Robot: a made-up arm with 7 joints. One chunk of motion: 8 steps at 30 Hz.
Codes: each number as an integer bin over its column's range. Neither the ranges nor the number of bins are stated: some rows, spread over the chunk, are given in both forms.
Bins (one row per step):
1: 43 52 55 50 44 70
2: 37 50 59 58 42 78
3: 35 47 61 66 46 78
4: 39 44 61 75 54 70
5: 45 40 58 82 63 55
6: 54 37 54 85 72 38
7: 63 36 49 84 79 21
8: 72 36 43 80 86 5
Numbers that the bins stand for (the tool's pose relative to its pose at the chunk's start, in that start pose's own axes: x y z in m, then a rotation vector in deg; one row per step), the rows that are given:
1: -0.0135 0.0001 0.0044 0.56 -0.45 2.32
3: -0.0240 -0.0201 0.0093 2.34 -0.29 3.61
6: 0.0009 -0.0605 0.0036 4.46 1.82 -2.86
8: 0.0245 -0.0645 -0.0053 3.90 2.96 -8.20
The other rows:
2: -0.0214 -0.0080 0.0077 1.45 -0.61 3.61
4: -0.0188 -0.0322 0.0093 3.34 0.36 2.32
5: -0.0109 -0.0484 0.0069 4.12 1.09 -0.11
7: 0.0127 -0.0645 -0.0004 4.35 2.39 -5.61

